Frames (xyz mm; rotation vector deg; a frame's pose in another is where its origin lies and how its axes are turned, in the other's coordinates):
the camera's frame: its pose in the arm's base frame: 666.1 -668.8 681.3 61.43 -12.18 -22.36
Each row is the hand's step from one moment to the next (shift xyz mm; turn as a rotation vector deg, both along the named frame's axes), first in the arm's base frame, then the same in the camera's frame.
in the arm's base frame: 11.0 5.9 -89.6 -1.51 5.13 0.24
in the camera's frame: 9.3 -74.5 -50.5 -3.49 2.05 -3.51
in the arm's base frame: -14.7 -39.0 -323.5 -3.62 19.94 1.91
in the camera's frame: 8.7 -305.4 -114.2 -11.51 9.29 -13.98
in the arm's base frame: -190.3 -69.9 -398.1 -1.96 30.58 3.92
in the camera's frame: -137.4 -420.6 -61.7 -14.40 15.87 -22.25
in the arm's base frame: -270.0 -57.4 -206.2 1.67 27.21 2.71
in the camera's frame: -218.8 -262.2 46.0 -9.69 14.14 -21.37
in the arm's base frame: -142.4 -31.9 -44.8 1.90 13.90 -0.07
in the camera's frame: -115.9 -82.4 55.4 -3.97 6.15 -11.97
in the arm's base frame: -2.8 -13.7 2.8 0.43 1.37 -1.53
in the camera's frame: 3.0 -3.8 13.4 -0.14 -0.69 -1.98
